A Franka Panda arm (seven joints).
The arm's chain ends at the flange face. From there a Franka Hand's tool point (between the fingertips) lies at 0.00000 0.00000 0.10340 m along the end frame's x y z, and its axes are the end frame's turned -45 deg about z.
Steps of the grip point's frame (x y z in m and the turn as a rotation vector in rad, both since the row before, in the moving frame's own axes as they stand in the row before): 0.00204 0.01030 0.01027 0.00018 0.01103 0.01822; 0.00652 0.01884 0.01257 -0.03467 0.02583 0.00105; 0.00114 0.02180 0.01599 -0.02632 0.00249 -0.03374; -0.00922 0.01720 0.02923 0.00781 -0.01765 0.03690; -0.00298 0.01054 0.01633 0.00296 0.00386 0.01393
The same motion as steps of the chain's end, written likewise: 0.00792 0.00665 0.01028 0.00793 0.00767 0.01822; 0.01351 0.00806 0.01267 -0.00625 0.04278 0.00105; 0.01409 0.01290 0.01603 -0.01685 0.02037 -0.03374; 0.00752 0.01800 0.02925 -0.00696 -0.01800 0.03690; 0.00528 0.01006 0.01633 0.00482 0.00064 0.01393
